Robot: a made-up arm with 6 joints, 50 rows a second.
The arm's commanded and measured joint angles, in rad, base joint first. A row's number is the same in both.
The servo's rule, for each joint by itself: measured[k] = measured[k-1] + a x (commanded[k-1-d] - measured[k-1]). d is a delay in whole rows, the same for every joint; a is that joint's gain. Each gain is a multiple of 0.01, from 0.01 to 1. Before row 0 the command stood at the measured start. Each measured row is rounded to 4 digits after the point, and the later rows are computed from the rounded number. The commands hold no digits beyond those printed.
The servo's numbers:
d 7
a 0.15 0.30 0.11 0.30 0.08 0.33
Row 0, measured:
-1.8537 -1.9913 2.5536 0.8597 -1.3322 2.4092
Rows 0 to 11, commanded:
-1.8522 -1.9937 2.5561 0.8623 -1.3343 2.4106
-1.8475 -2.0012 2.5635 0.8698 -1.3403 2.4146
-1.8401 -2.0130 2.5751 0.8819 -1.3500 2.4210
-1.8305 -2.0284 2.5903 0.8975 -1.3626 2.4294
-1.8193 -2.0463 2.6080 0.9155 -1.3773 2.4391
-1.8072 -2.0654 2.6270 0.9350 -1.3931 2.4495
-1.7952 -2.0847 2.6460 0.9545 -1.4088 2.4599
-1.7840 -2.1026 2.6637 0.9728 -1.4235 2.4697
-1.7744 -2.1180 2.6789 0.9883 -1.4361 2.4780
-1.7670 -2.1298 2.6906 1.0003 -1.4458 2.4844
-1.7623 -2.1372 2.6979 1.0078 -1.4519 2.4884
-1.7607 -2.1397 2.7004 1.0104 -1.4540 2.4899
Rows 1 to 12, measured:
-1.8537 -1.9913 2.5536 0.8597 -1.3322 2.4092
-1.8537 -1.9913 2.5536 0.8597 -1.3322 2.4092
-1.8537 -1.9913 2.5536 0.8597 -1.3322 2.4092
-1.8537 -1.9913 2.5536 0.8597 -1.3322 2.4092
-1.8537 -1.9913 2.5536 0.8597 -1.3322 2.4092
-1.8537 -1.9913 2.5536 0.8597 -1.3322 2.4092
-1.8537 -1.9913 2.5536 0.8597 -1.3322 2.4092
-1.8535 -1.9920 2.5539 0.8605 -1.3324 2.4097
-1.8526 -1.9948 2.5550 0.8633 -1.3330 2.4113
-1.8507 -2.0003 2.5572 0.8689 -1.3344 2.4145
-1.8477 -2.0087 2.5608 0.8775 -1.3367 2.4194
-1.8434 -2.0200 2.5660 0.8889 -1.3399 2.4259

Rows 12 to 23, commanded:
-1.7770 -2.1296 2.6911 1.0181 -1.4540 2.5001
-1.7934 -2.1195 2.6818 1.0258 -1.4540 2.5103
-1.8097 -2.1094 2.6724 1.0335 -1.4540 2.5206
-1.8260 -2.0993 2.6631 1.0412 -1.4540 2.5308
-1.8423 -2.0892 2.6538 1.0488 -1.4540 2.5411
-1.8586 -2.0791 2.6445 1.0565 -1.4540 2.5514
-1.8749 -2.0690 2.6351 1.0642 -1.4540 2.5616
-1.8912 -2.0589 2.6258 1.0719 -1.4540 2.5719
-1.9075 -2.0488 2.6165 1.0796 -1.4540 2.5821
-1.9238 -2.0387 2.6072 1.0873 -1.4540 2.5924
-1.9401 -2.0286 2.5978 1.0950 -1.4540 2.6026
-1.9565 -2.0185 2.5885 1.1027 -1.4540 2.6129
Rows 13 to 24, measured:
-1.8380 -2.0336 2.5727 0.9027 -1.3442 2.4337
-1.8316 -2.0489 2.5808 0.9182 -1.3494 2.4423
-1.8245 -2.0650 2.5899 0.9346 -1.3553 2.4513
-1.8170 -2.0809 2.5997 0.9507 -1.3618 2.4601
-1.8095 -2.0956 2.6097 0.9656 -1.3685 2.4681
-1.8024 -2.1081 2.6194 0.9783 -1.3752 2.4748
-1.7961 -2.1176 2.6283 0.9879 -1.3815 2.4798
-1.7932 -2.1212 2.6352 0.9970 -1.3873 2.4865
-1.7932 -2.1207 2.6403 1.0056 -1.3926 2.4944
-1.7957 -2.1173 2.6438 1.0140 -1.3975 2.5030
-1.8002 -2.1119 2.6459 1.0222 -1.4020 2.5122
-1.8065 -2.1051 2.6468 1.0302 -1.4062 2.5217

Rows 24 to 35, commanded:
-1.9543 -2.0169 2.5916 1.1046 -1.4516 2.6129
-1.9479 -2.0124 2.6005 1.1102 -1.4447 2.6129
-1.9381 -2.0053 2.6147 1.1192 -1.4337 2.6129
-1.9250 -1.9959 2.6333 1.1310 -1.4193 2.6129
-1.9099 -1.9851 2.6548 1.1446 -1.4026 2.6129
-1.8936 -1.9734 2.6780 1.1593 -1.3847 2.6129
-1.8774 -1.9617 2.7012 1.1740 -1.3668 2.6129
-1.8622 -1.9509 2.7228 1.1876 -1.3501 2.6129
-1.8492 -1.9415 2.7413 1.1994 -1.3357 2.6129
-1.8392 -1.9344 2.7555 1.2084 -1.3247 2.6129
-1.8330 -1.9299 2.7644 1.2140 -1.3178 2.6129
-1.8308 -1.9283 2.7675 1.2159 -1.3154 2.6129
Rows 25 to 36, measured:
-1.8143 -2.0973 2.6465 1.0381 -1.4100 2.5315
-1.8234 -2.0888 2.6452 1.0459 -1.4135 2.5414
-1.8336 -2.0798 2.6431 1.0537 -1.4167 2.5515
-1.8447 -2.0705 2.6402 1.0615 -1.4197 2.5616
-1.8566 -2.0610 2.6366 1.0692 -1.4224 2.5718
-1.8691 -2.0513 2.6323 1.0769 -1.4249 2.5820
-1.8822 -2.0415 2.6275 1.0846 -1.4272 2.5922
-1.8930 -2.0341 2.6236 1.0906 -1.4292 2.5990
-1.9012 -2.0276 2.6211 1.0965 -1.4304 2.6036
-1.9067 -2.0209 2.6204 1.1033 -1.4307 2.6067
-1.9094 -2.0134 2.6218 1.1116 -1.4298 2.6087
-1.9095 -2.0049 2.6254 1.1215 -1.4276 2.6101

